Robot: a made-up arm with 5 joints.
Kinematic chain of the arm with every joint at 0, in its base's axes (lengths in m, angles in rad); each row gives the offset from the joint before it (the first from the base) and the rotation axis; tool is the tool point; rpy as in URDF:
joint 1: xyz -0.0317 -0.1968 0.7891 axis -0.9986 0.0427 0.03
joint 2: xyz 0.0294 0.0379 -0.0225 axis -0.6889 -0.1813 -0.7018
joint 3: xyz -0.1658 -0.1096 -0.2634 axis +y
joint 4: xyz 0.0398 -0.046 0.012 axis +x
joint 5: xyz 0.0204 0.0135 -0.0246 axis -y
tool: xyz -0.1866 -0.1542 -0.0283 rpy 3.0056 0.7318 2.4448
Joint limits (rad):
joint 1: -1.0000..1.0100
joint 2: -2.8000..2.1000
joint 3: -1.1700..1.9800
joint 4: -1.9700..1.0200
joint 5: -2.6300..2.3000
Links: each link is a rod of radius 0.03 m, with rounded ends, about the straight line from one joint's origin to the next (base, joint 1, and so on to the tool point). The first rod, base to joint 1, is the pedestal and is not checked.
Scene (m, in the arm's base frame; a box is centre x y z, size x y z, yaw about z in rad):
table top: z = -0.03
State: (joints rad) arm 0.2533 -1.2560 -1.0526 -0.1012 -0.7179
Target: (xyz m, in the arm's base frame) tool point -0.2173 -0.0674 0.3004
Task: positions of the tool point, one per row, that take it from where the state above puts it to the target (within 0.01 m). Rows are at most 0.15 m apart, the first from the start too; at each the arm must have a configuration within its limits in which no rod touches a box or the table.
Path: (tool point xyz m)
1: -0.1871 -0.3162 0.3023
2: -0.1985 -0.1906 0.2833
3: -0.2173 -0.0674 0.3004

